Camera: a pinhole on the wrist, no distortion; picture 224 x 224 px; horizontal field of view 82.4 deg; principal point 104.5 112.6 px. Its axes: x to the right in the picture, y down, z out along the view. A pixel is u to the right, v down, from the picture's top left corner.
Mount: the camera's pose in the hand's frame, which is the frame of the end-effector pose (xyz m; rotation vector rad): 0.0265 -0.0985 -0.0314 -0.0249 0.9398 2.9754
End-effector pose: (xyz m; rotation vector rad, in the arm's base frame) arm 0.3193 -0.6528 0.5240 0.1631 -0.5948 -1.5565
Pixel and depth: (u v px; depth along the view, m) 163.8 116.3 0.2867
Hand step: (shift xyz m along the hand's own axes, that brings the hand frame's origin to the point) -0.1091 0.0615 0.2051
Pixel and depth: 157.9 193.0 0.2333
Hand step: -0.0766 -0.0830 0.2416
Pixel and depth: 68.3 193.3 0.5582
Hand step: 0.1706 -0.0684 0.6310
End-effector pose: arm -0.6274 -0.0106 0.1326 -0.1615 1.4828 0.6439
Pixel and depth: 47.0 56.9 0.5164
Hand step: 0.2596 0.3786 0.2672
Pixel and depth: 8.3 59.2 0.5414
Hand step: 0.4343 0.3912 0.2908
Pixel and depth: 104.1 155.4 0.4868
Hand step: 0.0196 0.0479 0.4606
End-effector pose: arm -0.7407 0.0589 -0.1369 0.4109 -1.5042 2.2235
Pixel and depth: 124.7 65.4 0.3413
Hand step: -0.0272 0.2014 0.1745
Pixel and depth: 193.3 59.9 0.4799
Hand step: -0.3058 0.3441 0.2407
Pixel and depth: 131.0 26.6 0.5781
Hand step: -0.0886 0.5535 0.2161
